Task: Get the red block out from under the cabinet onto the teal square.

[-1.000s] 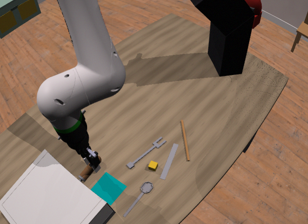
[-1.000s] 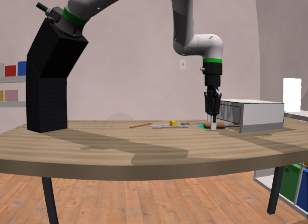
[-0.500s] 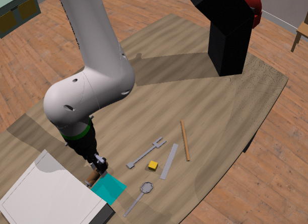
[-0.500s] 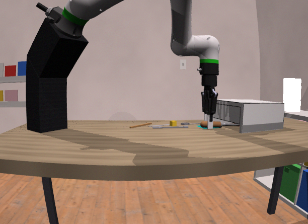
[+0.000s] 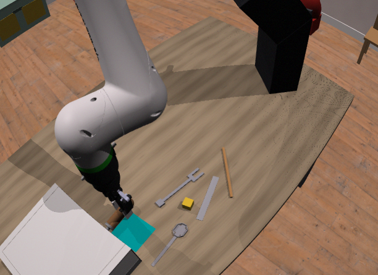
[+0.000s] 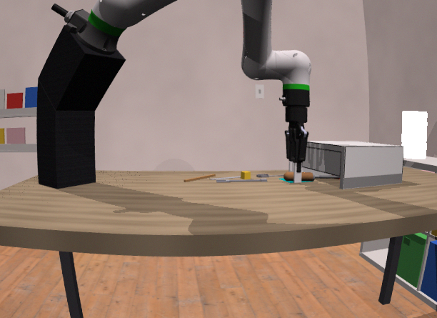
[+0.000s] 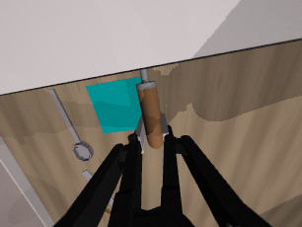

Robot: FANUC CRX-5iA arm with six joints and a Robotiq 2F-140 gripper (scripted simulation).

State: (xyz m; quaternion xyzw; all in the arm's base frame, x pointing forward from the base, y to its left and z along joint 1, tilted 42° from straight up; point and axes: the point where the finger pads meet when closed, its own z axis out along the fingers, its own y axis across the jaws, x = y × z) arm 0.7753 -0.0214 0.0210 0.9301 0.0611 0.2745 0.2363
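Now: hand 4 cm short of the teal square, 6 cm to the right of it and 4 cm above it. The rest, counted from my hand: grey fork tool (16 cm behind, 8 cm to the left, 3 cm below); grey spoon-like tool (2 cm behind, 16 cm to the left, 3 cm below); yellow cube (13 cm behind, 14 cm to the left, 3 cm below).
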